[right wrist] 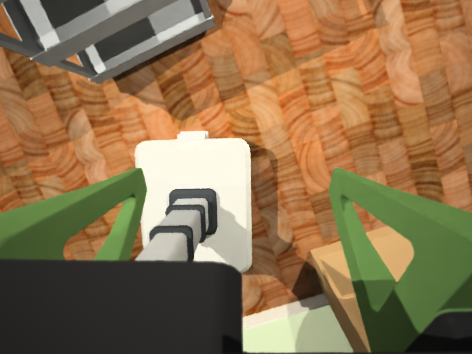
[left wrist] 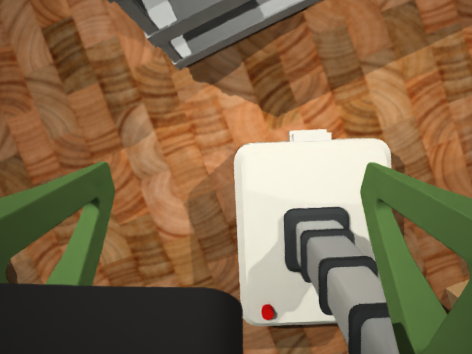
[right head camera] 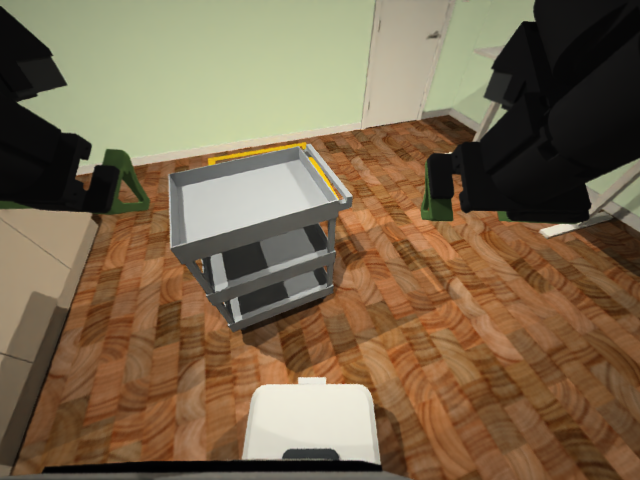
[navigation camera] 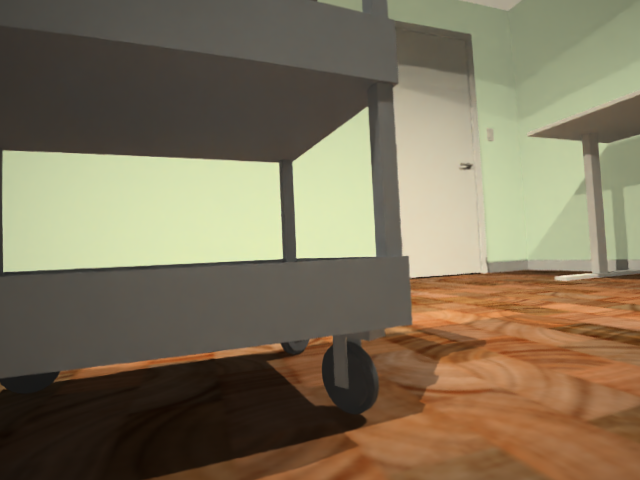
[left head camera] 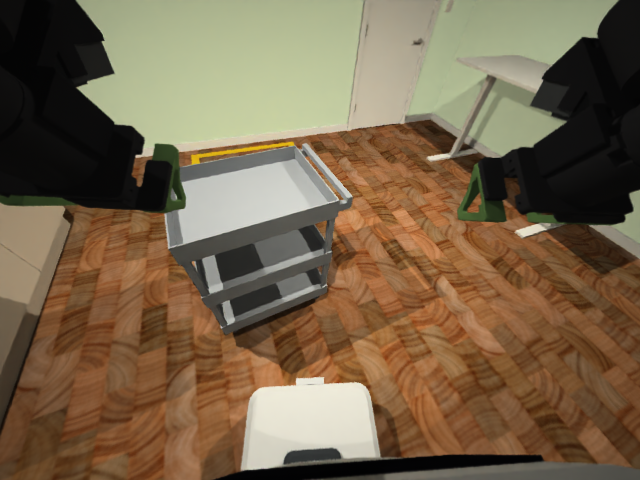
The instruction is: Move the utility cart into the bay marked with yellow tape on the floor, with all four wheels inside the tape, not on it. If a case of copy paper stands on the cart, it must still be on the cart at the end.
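Frame: origin at the left arm's base, x up, y right, z ahead, level; metres.
Seen in the pictures: left gripper, fingertip midpoint: (left wrist: 237,176) (right head camera: 110,203) (left head camera: 142,201); right gripper, fingertip midpoint: (right wrist: 237,178) (right head camera: 460,215) (left head camera: 493,216).
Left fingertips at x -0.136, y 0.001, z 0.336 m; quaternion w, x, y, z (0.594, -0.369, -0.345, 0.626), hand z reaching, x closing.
A point is followed by its place in that frame.
The grey three-shelf utility cart (left head camera: 258,229) {x -0.575, y 0.038, z 0.704 m} (right head camera: 258,230) {x -0.581, y 0.042, z 0.706 m} (left wrist: 225,39) {x -1.194, y -0.046, z 0.669 m} (right wrist: 150,46) {x -1.261, y 0.043, z 0.748 m} (navigation camera: 206,310) {x -1.236, y 0.103, z 0.732 m} stands upright ahead, left of centre in the head views, turned slightly. Its handle (left head camera: 328,178) {x -0.561, y 0.310, z 0.996 m} is on the right end. The top tray bears no paper case. Yellow tape (left head camera: 242,151) {x -1.414, y -0.474, z 2.723 m} (right head camera: 258,153) shows behind the cart, and another strip shows past its handle side; the rest is hidden by the cart. Wheels against tape cannot be judged. My left gripper (left head camera: 103,196) (left wrist: 237,176) {x -0.136, y 0.001, z 0.336 m} is open, high near the cart's left side. My right gripper (left head camera: 527,209) (right wrist: 237,178) {x -0.147, y 0.448, z 0.321 m} is open, right of the cart.
My white base (left head camera: 310,418) {x -1.150, y 0.221, z 0.199 m} is at the bottom, close to the cart. A beige cabinet (left head camera: 31,232) {x -1.111, y -1.439, z 1.196 m} is at the left. The green wall (left head camera: 232,77) {x -0.737, y -0.471, z 2.903 m} and a door (left head camera: 392,62) {x -0.675, y 1.250, z 3.437 m} are behind, a white table (left head camera: 509,69) {x -0.460, y 1.925, z 2.412 m} at the right. A cardboard box (right wrist: 330,260) {x -1.310, y 0.910, z -0.336 m} shows in the right wrist view.
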